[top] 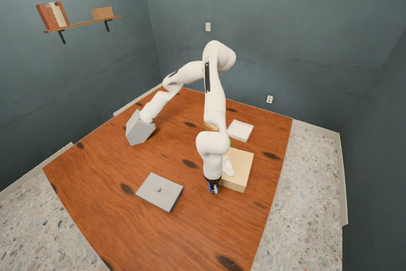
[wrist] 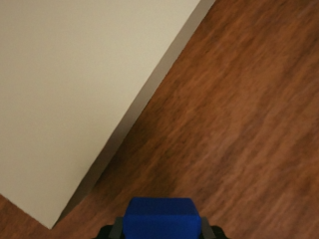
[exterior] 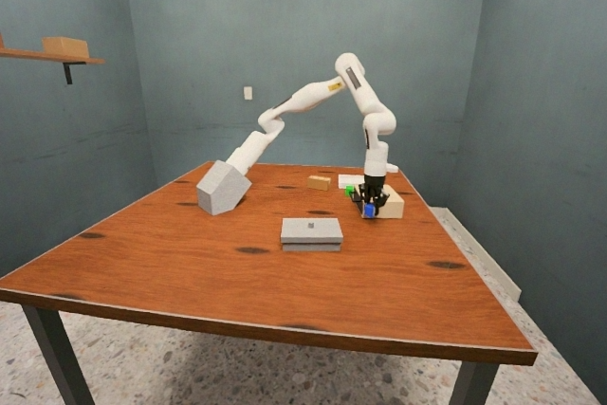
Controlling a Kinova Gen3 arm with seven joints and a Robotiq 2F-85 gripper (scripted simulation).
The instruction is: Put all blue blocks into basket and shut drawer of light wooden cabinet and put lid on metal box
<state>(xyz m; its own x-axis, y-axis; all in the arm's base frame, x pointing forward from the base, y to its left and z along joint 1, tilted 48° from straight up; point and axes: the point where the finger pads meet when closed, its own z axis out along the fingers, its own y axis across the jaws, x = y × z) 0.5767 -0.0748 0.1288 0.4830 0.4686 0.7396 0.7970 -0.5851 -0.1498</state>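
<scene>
The white basket lies 18 cm behind my hand, 42 cm to the left of it and 5 cm below it. Round my hand: light wooden cabinet 2 cm behind, 16 cm to the left, 3 cm below; metal lid 16 cm behind, 20 cm to the right, 2 cm below; grey metal box 16 cm behind, 20 cm to the right, 4 cm below.
</scene>
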